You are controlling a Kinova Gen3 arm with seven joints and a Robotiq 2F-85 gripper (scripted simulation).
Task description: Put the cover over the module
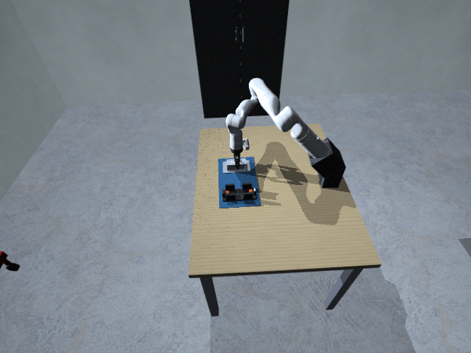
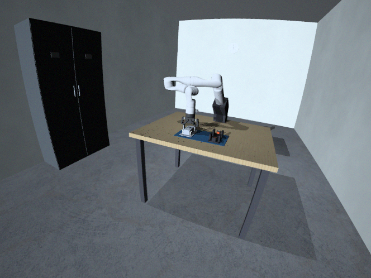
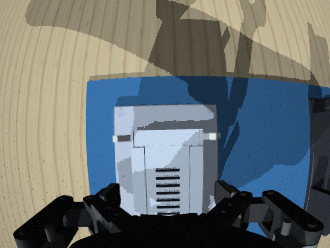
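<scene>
Right now my hand is 10 mm above the light grey cover.
</scene>
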